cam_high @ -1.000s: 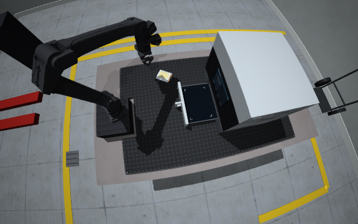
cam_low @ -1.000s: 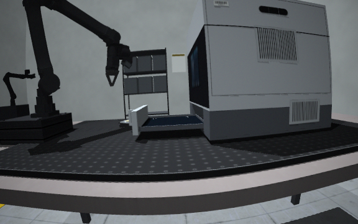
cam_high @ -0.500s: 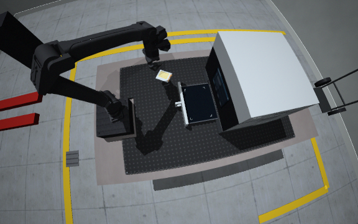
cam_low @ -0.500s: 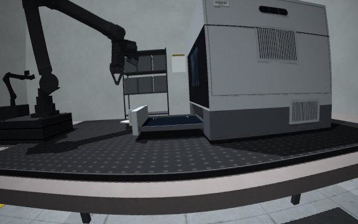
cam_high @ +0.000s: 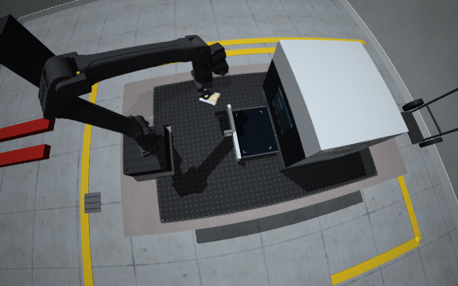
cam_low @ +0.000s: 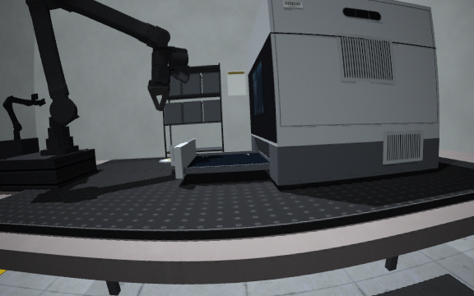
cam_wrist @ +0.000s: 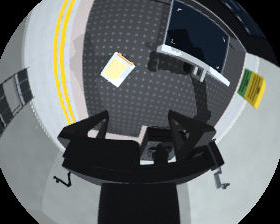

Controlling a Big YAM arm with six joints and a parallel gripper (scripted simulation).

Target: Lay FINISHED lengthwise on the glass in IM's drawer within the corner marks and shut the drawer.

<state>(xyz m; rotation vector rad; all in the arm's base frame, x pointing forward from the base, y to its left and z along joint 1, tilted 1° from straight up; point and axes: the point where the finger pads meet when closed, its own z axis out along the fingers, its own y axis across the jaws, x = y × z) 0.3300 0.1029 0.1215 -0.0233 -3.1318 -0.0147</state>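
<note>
My gripper is now 19 cm above the finished cassette, 7 cm to the right of it and 5 cm short of it. Also, from my hand: drawer 21 cm to the right, 19 cm ahead, 15 cm below.
</note>
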